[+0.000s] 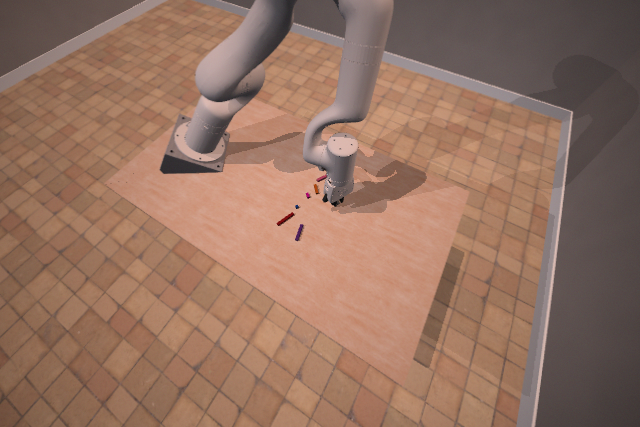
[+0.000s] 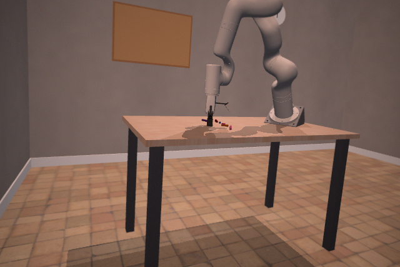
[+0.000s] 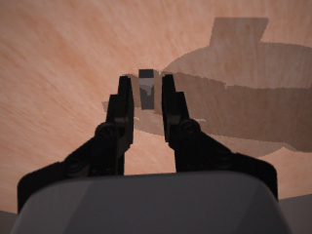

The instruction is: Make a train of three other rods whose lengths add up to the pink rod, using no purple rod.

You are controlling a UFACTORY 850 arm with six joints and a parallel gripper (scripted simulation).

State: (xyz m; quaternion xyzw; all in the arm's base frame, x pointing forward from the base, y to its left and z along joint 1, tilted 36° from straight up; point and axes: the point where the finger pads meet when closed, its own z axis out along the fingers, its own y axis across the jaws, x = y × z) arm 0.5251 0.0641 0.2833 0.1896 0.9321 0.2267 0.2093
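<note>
Right now the grey rod is 2 cm below my hand. The rest, counted from my hand: pink rod: 10 cm behind, 6 cm to the left, 2 cm below; magenta rod: 10 cm behind, 5 cm to the right, 2 cm below; orange rod: 9 cm behind, 1 cm to the right, 2 cm below.
</note>
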